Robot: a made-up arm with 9 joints. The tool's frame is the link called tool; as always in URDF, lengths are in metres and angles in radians.
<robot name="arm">
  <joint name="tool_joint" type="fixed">
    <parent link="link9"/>
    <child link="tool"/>
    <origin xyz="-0.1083 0.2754 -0.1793" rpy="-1.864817 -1.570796 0"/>
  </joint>
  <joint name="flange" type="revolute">
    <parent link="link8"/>
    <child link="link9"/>
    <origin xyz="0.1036 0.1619 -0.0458" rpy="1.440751 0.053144 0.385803"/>
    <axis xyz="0 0 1"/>
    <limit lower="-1.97" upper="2.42" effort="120" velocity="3.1"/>
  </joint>
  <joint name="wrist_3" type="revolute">
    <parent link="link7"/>
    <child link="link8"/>
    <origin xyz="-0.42 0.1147 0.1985" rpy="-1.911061 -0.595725 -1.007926"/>
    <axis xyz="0 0 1"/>
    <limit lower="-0.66" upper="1.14" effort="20" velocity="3.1"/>
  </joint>
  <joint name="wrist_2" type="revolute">
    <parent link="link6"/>
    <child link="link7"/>
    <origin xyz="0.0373 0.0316 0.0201" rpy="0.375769 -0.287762 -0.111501"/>
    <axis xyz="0 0 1"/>
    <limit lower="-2.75" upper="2.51" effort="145" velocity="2.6"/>
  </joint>
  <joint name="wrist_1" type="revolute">
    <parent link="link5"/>
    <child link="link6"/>
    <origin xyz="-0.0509 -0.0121 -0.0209" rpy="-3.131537 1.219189 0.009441"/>
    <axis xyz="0 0 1"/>
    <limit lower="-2.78" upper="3.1" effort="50" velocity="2.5"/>
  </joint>
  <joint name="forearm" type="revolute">
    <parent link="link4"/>
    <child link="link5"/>
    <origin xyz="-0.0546 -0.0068 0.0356" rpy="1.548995 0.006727 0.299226"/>
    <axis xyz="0 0 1"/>
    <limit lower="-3.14" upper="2.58" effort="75" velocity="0.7"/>
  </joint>
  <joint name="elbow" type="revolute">
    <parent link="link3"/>
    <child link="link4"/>
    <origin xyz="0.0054 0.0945 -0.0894" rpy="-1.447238 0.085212 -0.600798"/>
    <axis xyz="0 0 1"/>
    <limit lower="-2.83" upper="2.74" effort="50" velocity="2.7"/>
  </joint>
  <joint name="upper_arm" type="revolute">
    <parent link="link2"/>
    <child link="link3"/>
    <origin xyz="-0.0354 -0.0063 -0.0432" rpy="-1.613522 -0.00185 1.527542"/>
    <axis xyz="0 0 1"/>
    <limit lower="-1.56" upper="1.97" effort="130" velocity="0.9"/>
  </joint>
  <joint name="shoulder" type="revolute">
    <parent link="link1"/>
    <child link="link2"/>
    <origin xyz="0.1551 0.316 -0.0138" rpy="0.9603 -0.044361 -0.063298"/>
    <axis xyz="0 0 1"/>
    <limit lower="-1.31" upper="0.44" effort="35" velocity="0.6"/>
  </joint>
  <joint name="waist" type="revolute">
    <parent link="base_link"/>
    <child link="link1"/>
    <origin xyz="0.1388 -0.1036 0.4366" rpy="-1.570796 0 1.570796"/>
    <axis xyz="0 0 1"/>
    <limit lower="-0.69" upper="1.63" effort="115" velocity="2.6"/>
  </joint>
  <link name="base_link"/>
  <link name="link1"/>
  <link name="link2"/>
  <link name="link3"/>
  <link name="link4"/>
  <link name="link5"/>
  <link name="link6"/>
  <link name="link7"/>
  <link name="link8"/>
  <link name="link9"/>
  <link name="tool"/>
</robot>
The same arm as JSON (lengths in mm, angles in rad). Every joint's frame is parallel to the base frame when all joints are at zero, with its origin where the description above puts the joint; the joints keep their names.
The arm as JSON. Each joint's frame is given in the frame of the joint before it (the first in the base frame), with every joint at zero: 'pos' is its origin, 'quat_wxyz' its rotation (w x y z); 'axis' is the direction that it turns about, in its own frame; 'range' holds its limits. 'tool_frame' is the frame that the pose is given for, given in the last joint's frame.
{"length_unit": "mm", "angle_unit": "rad", "joints": [{"joint": "waist", "pos": [138.8, -103.6, 436.6], "quat_wxyz": [1.0, 0.0, 0.0, 0.0], "axis": "-x", "range": [-0.69, 1.63]}, {"joint": "shoulder", "pos": [13.8, 155.1, -316.0], "quat_wxyz": [1.0, 0.0, 0.0, 0.0], "axis": [-0.57271, -0.077201, 0.816115], "range": [-1.31, 0.44]}, {"joint": "upper_arm", "pos": [31.5, -32.0, -33.9], "quat_wxyz": [1.0, 0.0, 0.0, 0.0], "axis": [0.033299, -0.991873, -0.122797], "range": [-1.56, 1.97]}, {"joint": "elbow", "pos": [46.5, 100.2, -68.9], "quat_wxyz": [1.0, 0.0, 0.0, 0.0], "axis": "-z", "range": [-2.83, 2.74]}, {"joint": "forearm", "pos": [54.2, -9.6, -35.6], "quat_wxyz": [1.0, 0.0, 0.0, 0.0], "axis": [-0.34439, -0.938573, -0.021799], "range": [-3.14, 2.58]}, {"joint": "wrist_1", "pos": [55.0, 1.8, 12.2], "quat_wxyz": [1.0, 0.0, 0.0, 0.0], "axis": "+x", "range": [-2.78, 3.1]}, {"joint": "wrist_2", "pos": [20.1, 36.7, 32.3], "quat_wxyz": [1.0, 0.0, 0.0, 0.0], "axis": [0.891976, -0.296592, -0.341191], "range": [-2.75, 2.51]}, {"joint": "wrist_3", "pos": [98.2, -462.0, 76.6], "quat_wxyz": [1.0, 0.0, 0.0, 0.0], "axis": [0.129496, 0.932271, 0.337789], "range": [-0.66, 1.14]}, {"joint": "flange", "pos": [-114.9, 24.4, -158.9], "quat_wxyz": [1.0, 0.0, 0.0, 0.0], "axis": "+x", "range": [-1.97, 2.42]}], "tool_frame": {"pos": [-179.3, 232.2, 183.5], "quat_wxyz": [0.707107, -0.707107, 0.000001, -0.000001]}}
